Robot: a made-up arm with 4 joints.
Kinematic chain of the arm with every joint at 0, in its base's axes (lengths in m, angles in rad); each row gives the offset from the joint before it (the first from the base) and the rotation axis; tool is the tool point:
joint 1: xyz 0 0 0.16 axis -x
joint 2: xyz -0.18 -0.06 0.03 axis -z
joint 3: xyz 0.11 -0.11 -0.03 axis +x
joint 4: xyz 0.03 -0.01 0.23 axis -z
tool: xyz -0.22 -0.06 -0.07
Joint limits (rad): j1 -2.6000..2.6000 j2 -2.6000..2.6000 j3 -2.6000..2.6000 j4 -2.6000..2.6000
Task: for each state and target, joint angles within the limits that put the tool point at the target. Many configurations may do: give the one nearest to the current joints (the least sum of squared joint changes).
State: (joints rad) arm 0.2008 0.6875 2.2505 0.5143
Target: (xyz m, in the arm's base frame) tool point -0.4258 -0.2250 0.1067
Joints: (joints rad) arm -0.0411 0.7612 2.3428 0.7416
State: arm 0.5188 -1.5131 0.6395 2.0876
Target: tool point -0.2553 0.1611 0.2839
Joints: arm 0.5340 -1.5087 0.1390 1.7961
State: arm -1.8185 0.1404 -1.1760 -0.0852
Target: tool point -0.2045 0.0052 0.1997
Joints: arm -1.9812 0.6636 -1.3397 0.5728
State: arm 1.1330 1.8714 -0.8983 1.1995
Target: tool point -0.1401 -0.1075 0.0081
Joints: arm 0.2783 1.7308 -1.6313 1.1494
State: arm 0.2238 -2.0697 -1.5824 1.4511
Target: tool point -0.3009 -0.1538 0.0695
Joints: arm 0.5691 -2.3779 -1.3073 1.5386
